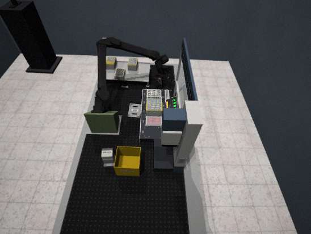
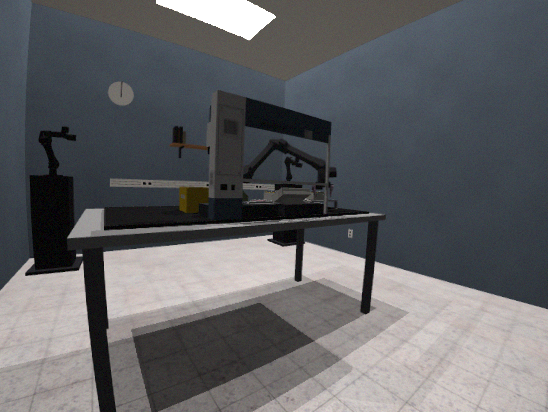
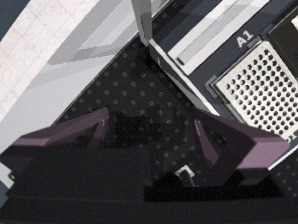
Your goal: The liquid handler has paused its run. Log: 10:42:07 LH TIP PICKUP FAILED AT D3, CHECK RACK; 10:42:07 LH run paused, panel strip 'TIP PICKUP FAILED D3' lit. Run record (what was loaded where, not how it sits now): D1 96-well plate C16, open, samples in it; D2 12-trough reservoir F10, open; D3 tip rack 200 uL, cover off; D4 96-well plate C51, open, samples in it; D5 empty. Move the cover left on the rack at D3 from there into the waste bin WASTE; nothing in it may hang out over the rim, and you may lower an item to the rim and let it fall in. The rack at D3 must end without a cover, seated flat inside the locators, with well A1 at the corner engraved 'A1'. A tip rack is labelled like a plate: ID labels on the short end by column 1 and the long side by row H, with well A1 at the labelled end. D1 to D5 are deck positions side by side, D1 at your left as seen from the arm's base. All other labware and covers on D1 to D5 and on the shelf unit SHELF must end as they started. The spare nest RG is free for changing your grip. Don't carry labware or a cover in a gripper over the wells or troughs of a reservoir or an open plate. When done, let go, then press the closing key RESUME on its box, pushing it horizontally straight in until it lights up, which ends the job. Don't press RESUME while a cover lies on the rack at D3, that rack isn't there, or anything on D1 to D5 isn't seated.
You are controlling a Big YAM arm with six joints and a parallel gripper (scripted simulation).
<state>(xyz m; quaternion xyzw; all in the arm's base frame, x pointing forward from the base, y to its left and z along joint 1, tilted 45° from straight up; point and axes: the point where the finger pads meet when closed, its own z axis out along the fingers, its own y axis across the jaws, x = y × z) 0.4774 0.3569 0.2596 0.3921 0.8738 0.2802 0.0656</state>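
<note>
Right now my hand is 33 cm to the left of the clear cover, 8 cm past it and 2 cm below it. Round my hand: shelf unit (37 cm behind, 17 cm to the left, 5 cm below); then yellow-framed tip rack (32 cm to the right, 7 cm behind); then pink plate (43 cm to the right, 7 cm behind, 4 cm below).
</note>
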